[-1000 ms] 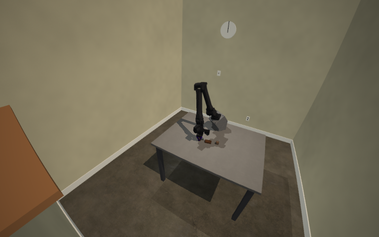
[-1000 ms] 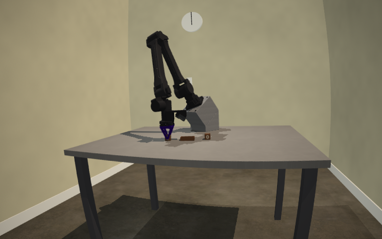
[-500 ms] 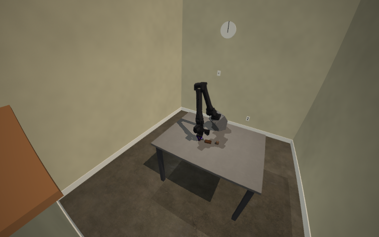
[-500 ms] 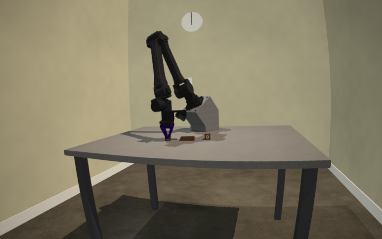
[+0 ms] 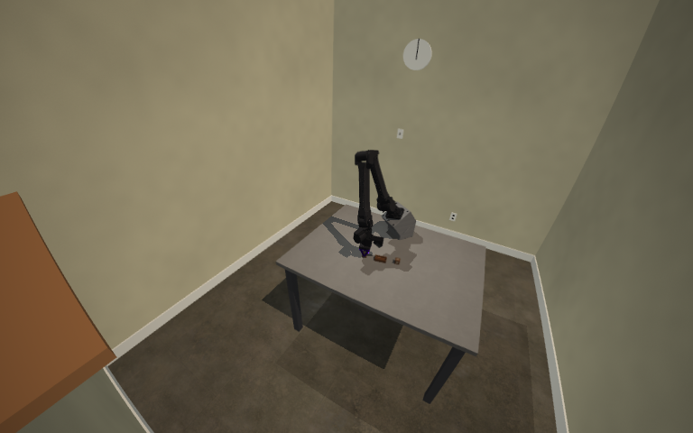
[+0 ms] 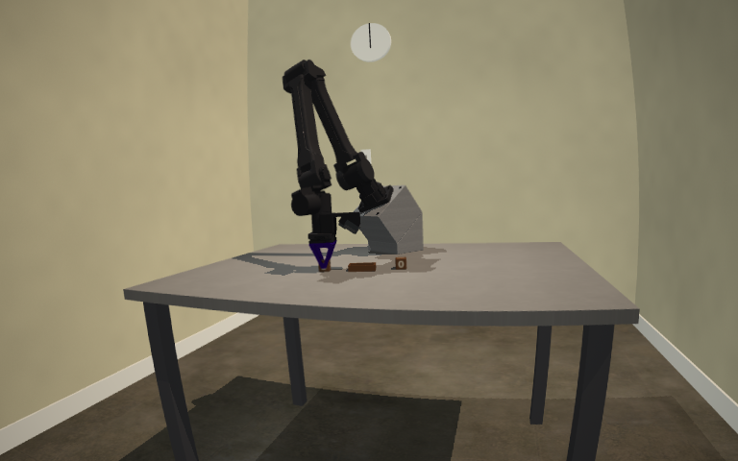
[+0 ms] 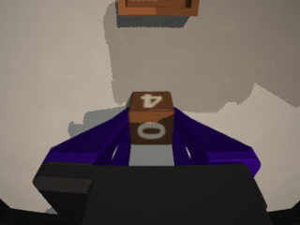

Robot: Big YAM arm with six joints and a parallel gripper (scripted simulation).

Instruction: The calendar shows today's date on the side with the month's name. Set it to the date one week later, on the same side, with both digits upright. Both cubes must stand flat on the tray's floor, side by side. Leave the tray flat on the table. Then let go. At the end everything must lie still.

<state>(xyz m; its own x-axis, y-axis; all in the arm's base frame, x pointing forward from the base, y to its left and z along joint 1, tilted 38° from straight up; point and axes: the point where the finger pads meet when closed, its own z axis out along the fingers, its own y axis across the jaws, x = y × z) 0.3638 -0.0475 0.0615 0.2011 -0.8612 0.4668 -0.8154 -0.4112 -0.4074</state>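
The brown tray lies 10 cm to the left of my hand, 2 cm behind it and 1 cm below it.
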